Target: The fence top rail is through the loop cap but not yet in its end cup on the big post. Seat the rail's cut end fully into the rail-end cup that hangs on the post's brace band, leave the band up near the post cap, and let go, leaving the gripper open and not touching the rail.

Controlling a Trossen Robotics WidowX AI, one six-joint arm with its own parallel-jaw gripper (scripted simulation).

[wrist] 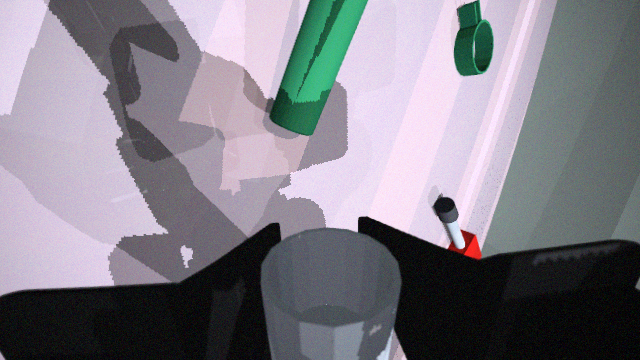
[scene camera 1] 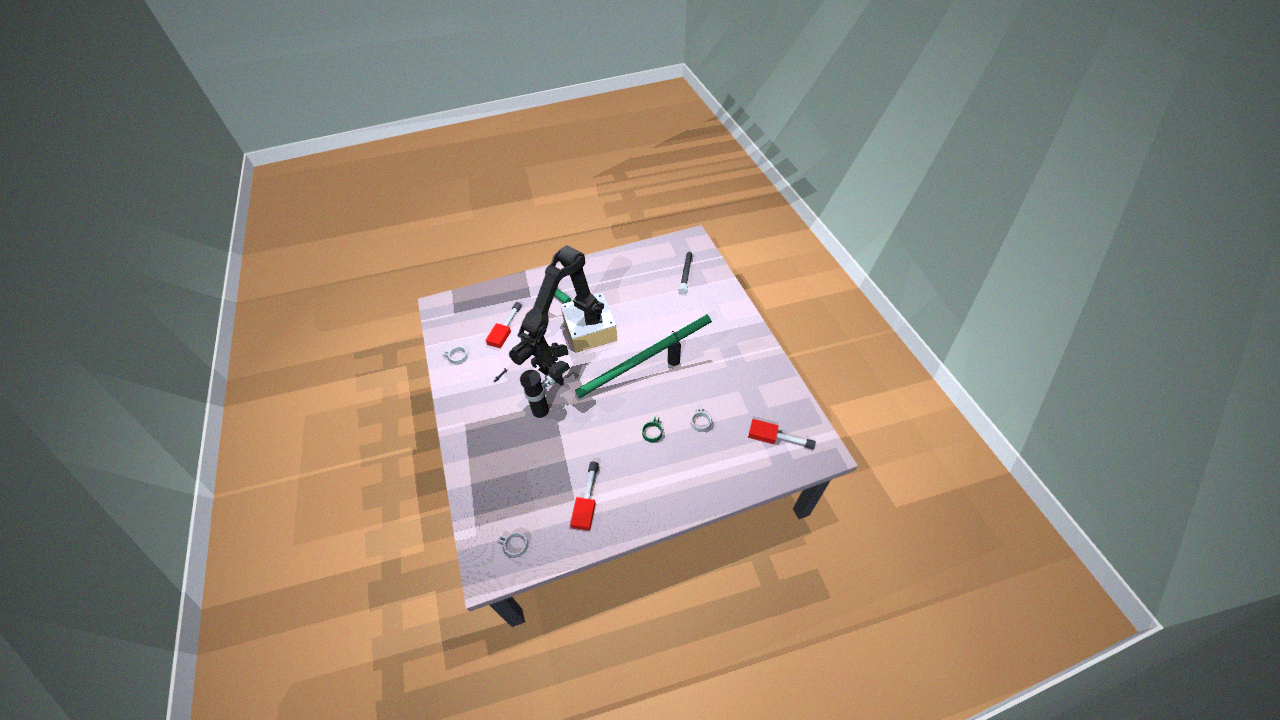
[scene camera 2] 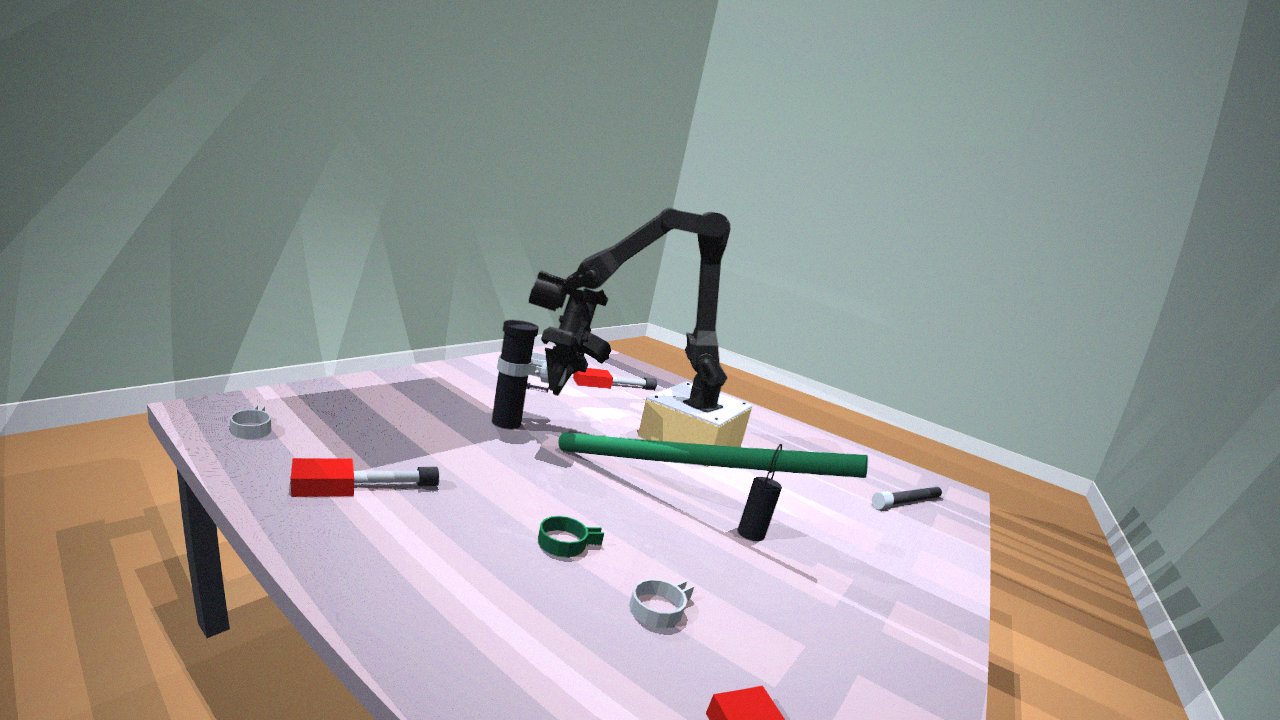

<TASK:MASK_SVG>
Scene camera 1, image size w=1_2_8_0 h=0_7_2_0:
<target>my gripper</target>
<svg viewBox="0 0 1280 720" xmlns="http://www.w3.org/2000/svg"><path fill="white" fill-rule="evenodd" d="M554 342L551 346L547 345L543 350L534 352L533 356L535 357L531 359L530 363L534 368L537 368L538 365L540 372L544 375L548 374L556 383L563 386L562 374L569 370L570 366L564 361L555 361L559 360L558 357L569 355L567 345L559 345Z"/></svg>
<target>green top rail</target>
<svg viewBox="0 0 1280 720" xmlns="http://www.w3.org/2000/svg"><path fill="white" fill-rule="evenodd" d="M708 314L702 316L575 390L577 396L581 398L677 343L677 338L680 341L712 322Z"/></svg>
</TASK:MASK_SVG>
